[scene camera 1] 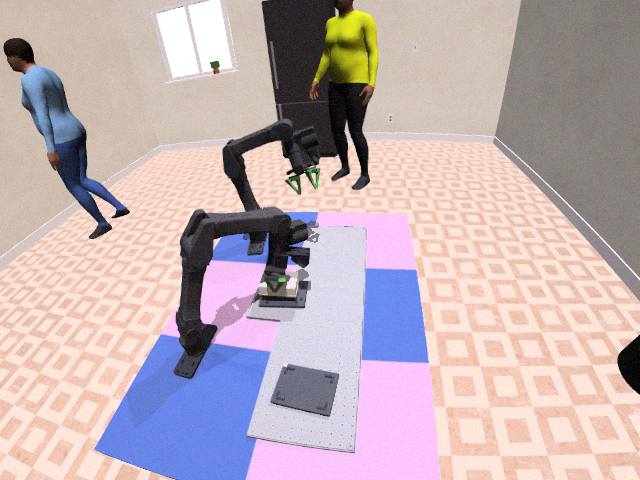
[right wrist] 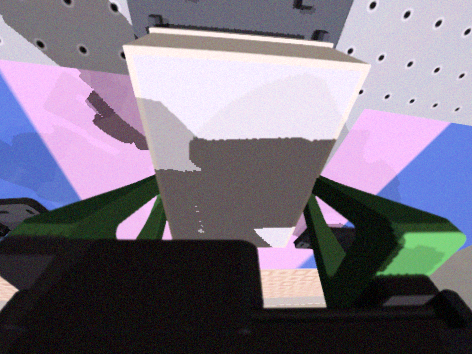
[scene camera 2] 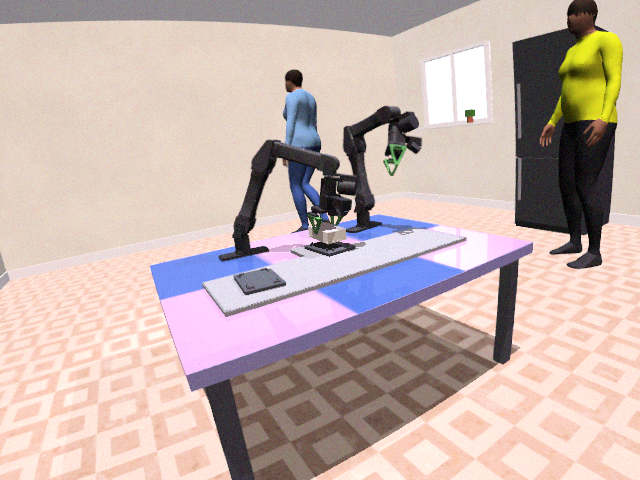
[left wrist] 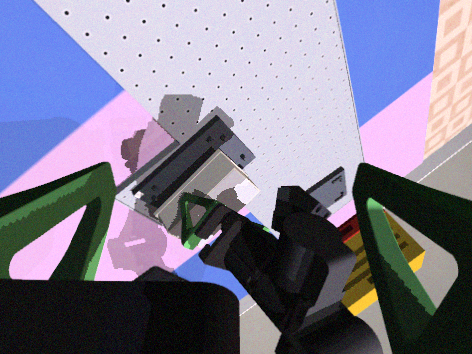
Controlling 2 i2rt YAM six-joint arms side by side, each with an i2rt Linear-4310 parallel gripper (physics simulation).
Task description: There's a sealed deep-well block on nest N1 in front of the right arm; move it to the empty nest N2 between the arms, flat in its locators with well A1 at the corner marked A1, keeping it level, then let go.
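Frame: origin at the left arm's base, x ahead, y left, z up, level; centimetres.
Where they show: left gripper, fingertip midpoint: (scene camera 1: 308,192) (scene camera 2: 393,170) (left wrist: 234,176); right gripper, fingertip midpoint: (scene camera 1: 276,283) (right wrist: 235,177) (left wrist: 202,206); left arm's base at its link origin: (scene camera 1: 257,240) (scene camera 2: 363,227); right arm's base at its link origin: (scene camera 1: 196,349) (right wrist: 346,237) (scene camera 2: 244,254).
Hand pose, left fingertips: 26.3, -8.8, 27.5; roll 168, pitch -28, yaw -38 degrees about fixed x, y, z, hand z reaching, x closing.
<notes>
Each offset is from my left fingertips to the centre of the thing, as dx, dy, dz. Level surfaces: height alone.
The cream deep-well block {-12.3, -26.7, -20.1} (scene camera 1: 291,290) (scene camera 2: 334,236) (left wrist: 218,175) (right wrist: 240,100) is held roughly level, a little above dark nest N2 {-11.6, -26.8, -25.1} (scene camera 1: 301,301) (scene camera 2: 341,250) (left wrist: 180,157) (right wrist: 240,15) between the arms. A gap shows under it in scene camera 2. My right gripper (scene camera 1: 279,285) (scene camera 2: 326,225) (right wrist: 235,177) is shut on it, with green fingers on its two long sides. Well A1 cannot be made out. Nest N1 {-4.0, -62.7, -25.4} (scene camera 1: 305,390) (scene camera 2: 259,280) is a bare dark plate with corner locators. My left gripper (scene camera 1: 308,189) (scene camera 2: 392,162) (left wrist: 234,176) is open and empty, high above the table.
Both nests stand on a pale perforated board {dz -26.2} (scene camera 1: 336,310) (scene camera 2: 372,260) on a blue and pink table {dz -27.5} (scene camera 2: 217,338). The right arm (scene camera 1: 235,223) reaches over the board beside N2. A yellow and red object (left wrist: 410,255) shows beyond it. Two people (scene camera 1: 51,103) (scene camera 1: 351,51) stand beyond the table.
</notes>
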